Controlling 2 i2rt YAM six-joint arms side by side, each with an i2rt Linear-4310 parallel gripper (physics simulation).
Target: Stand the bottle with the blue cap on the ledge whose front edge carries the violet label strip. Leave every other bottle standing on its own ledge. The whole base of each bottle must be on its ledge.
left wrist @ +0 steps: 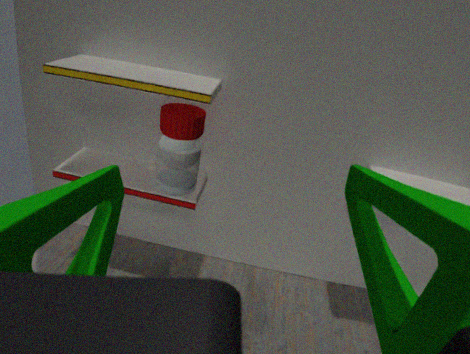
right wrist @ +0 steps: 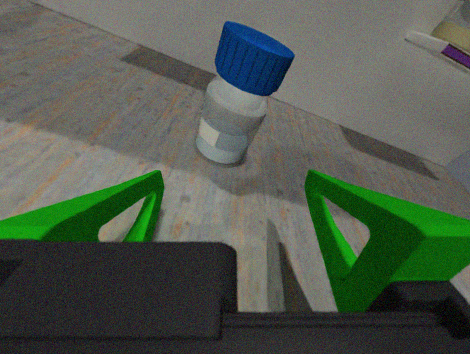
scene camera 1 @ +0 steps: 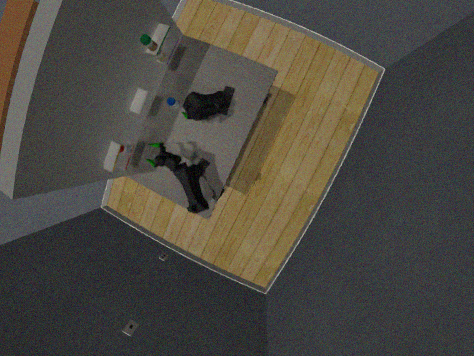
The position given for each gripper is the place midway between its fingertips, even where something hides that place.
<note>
In view: the left gripper (left wrist: 234, 178), the right gripper (right wrist: 234, 178), a red-capped bottle (left wrist: 179, 148), a blue-capped bottle (right wrist: 251, 65), a yellow-strip ledge (left wrist: 185, 81), a red-strip ledge (left wrist: 136, 174) and a grey wall (scene camera 1: 78, 75).
The grey wall shows as well in the left wrist view (left wrist: 304, 97) and in the right wrist view (right wrist: 358, 71). The right wrist view misses the red-capped bottle: it is out of frame. The left wrist view does not show the blue-capped bottle: it is out of frame.
</note>
